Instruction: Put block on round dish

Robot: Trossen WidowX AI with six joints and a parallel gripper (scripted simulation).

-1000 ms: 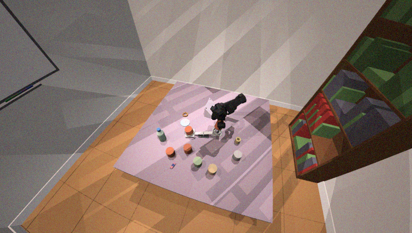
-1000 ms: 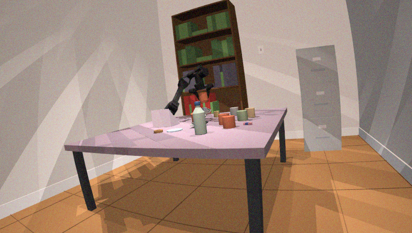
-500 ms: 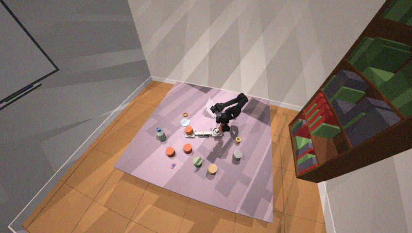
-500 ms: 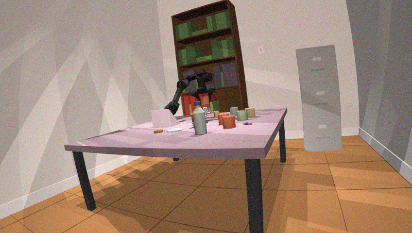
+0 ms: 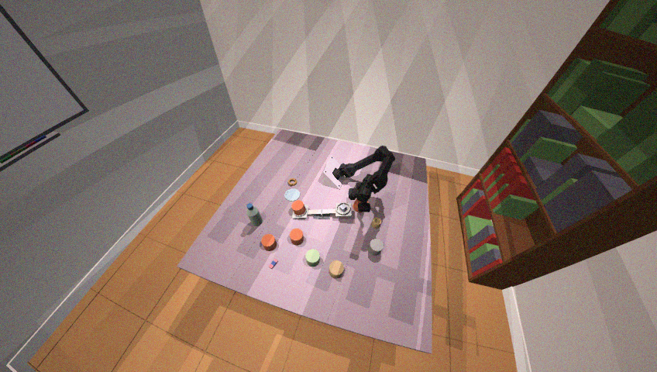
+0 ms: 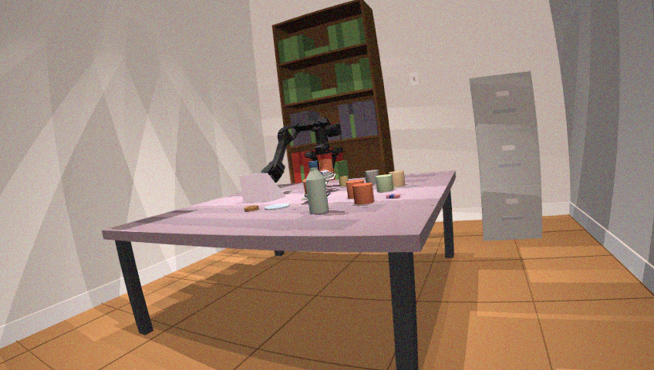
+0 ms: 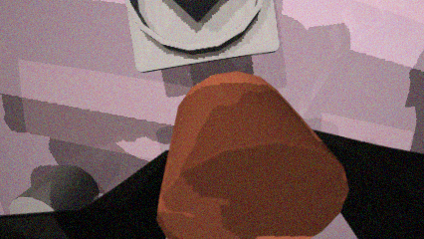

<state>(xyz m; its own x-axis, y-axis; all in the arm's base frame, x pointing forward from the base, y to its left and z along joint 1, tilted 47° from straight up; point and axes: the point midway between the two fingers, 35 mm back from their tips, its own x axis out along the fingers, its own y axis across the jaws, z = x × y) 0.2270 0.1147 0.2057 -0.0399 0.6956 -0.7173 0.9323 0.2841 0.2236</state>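
Right now the grey block is 40 mm ahead of my gripper tip, 90 mm to the right of it and 20 mm below it. The rest, counted from my gripper tip: grey cup (190 mm ahead, 150 mm to the left, 70 mm below); then tan cup (350 mm ahead, 10 mm to the left, 70 mm below); then small balance (90 mm ahead, 200 mm to the right, 60 mm below).
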